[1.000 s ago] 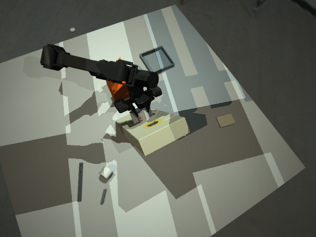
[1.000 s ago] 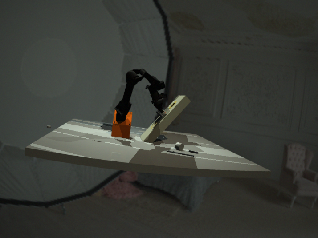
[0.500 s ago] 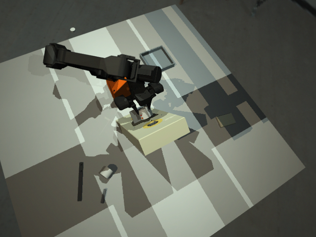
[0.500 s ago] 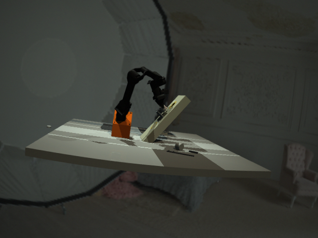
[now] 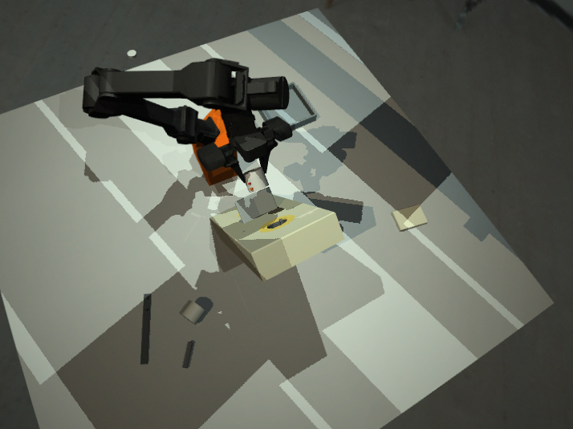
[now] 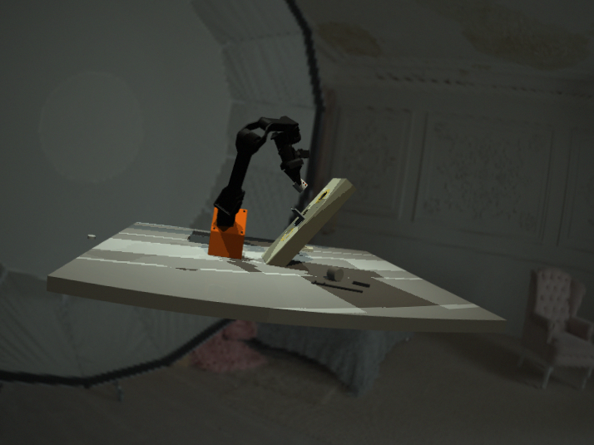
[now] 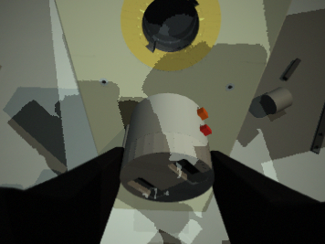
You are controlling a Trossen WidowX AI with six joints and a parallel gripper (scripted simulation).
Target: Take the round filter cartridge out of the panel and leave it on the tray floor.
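Right now the grey square tray is 32 cm behind my gripper tip, 29 cm to the left of it and 30 cm below it. Also, from my gripper tip: round filter cartridge (right at my gripper tip); beige card (18 cm ahead, 42 cm to the left, 31 cm below).
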